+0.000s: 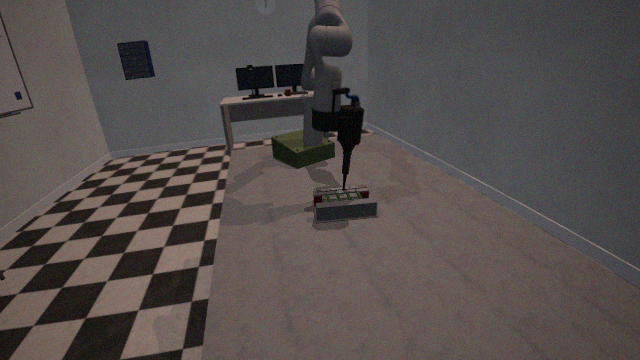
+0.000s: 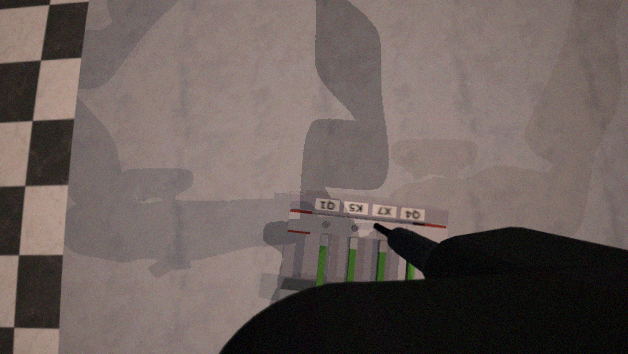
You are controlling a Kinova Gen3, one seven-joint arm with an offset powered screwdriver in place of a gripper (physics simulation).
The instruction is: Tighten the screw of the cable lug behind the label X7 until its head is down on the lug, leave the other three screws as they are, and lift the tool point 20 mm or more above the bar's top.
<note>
I see a grey housing (image 1: 355,208).
</note>
